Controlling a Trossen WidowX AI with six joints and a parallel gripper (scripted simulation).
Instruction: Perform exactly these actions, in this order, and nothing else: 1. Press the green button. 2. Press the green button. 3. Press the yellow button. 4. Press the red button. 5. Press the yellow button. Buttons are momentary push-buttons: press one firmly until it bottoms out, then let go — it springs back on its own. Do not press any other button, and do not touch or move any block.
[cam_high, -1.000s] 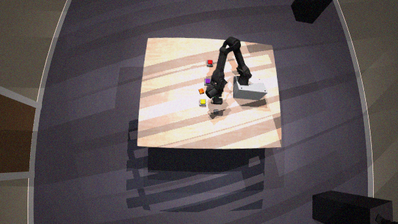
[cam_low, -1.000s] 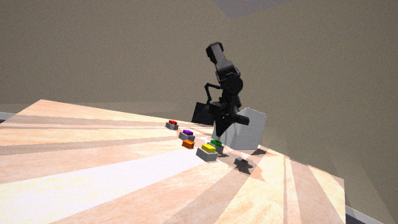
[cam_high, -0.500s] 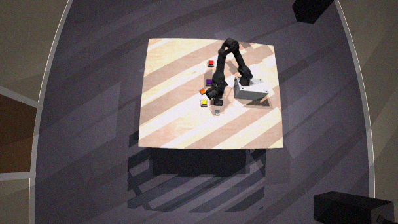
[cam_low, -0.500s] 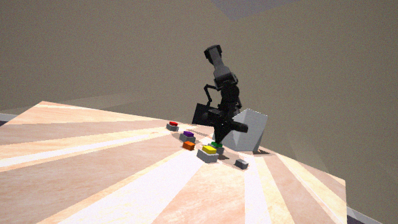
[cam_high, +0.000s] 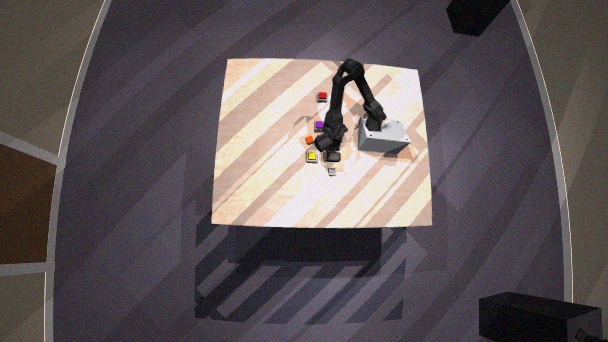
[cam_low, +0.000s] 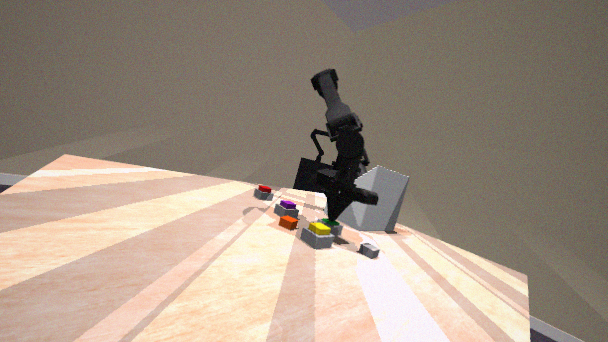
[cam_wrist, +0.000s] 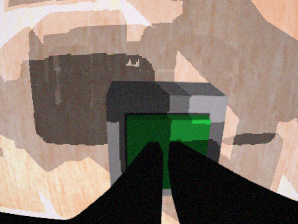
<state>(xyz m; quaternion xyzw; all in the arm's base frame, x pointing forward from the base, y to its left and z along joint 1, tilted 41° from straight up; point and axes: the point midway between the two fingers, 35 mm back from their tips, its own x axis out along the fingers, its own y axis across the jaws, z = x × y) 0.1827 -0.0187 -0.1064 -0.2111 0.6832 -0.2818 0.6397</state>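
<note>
The green button lies 10 mm below my gripper tip. Also, from my gripper tip: yellow button: 90 mm ahead, 40 mm to the left; then orange block: 100 mm ahead, 50 mm to the right, 20 mm below; then grey block: 120 mm to the left, 20 mm below.
</note>
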